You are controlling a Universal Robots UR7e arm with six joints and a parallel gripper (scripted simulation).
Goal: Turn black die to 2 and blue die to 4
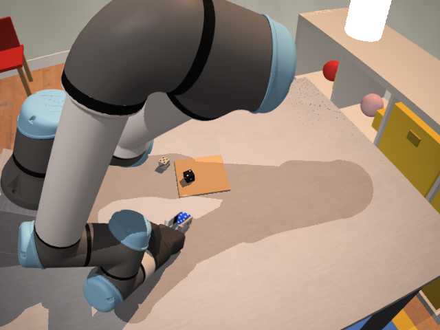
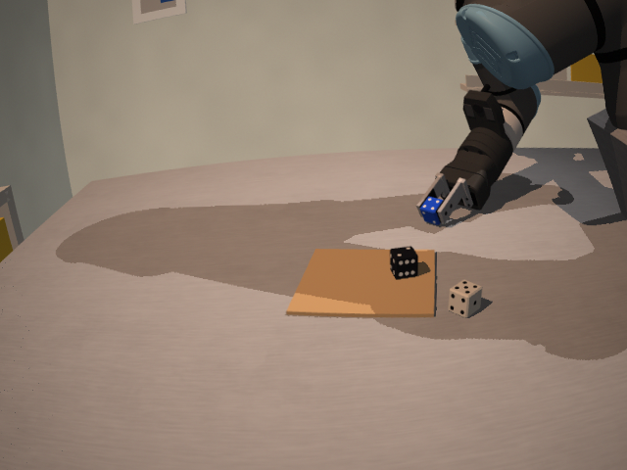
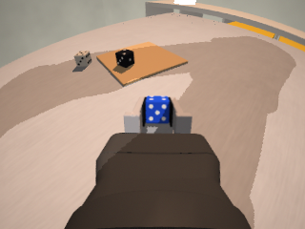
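My gripper is now 10 mm short of the blue die and 10 mm above it. Also, from my hand: white die: 220 mm to the left, 20 mm ahead, 10 mm below; black die: 140 mm to the left, 70 mm ahead, 10 mm below; orange mat: 140 mm to the left, 110 mm ahead, 20 mm below.
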